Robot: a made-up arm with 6 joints. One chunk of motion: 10 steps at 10 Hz.
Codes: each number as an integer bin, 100 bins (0 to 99) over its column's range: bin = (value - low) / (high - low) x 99, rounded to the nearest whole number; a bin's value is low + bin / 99 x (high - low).
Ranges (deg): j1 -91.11..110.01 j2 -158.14..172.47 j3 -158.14..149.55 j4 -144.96..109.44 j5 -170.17..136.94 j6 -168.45..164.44
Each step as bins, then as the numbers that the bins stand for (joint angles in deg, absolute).
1 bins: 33 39 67 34 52 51
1 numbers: -24.07 -27.90 50.09 -57.59 -8.86 3.04
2 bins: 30 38 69 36 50 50
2 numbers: -30.16 -31.24 56.31 -52.45 -15.06 -0.32
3 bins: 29 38 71 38 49 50
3 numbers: -32.20 -31.24 62.53 -47.31 -18.17 -0.32
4 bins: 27 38 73 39 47 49
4 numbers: -36.26 -31.24 68.74 -44.74 -24.37 -3.69
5 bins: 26 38 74 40 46 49
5 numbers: -38.29 -31.24 71.85 -42.17 -27.47 -3.69
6 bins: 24 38 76 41 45 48
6 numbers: -42.35 -31.24 78.07 -39.60 -30.57 -7.05
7 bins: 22 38 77 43 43 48
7 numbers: -46.42 -31.24 81.17 -34.46 -36.78 -7.05
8 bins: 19 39 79 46 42 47
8 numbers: -52.51 -27.90 87.39 -26.75 -39.88 -10.41
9 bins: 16 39 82 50 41 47
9 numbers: -58.61 -27.90 96.71 -16.48 -42.98 -10.41
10 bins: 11 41 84 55 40 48
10 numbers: -68.76 -21.22 102.93 -3.63 -46.09 -7.05
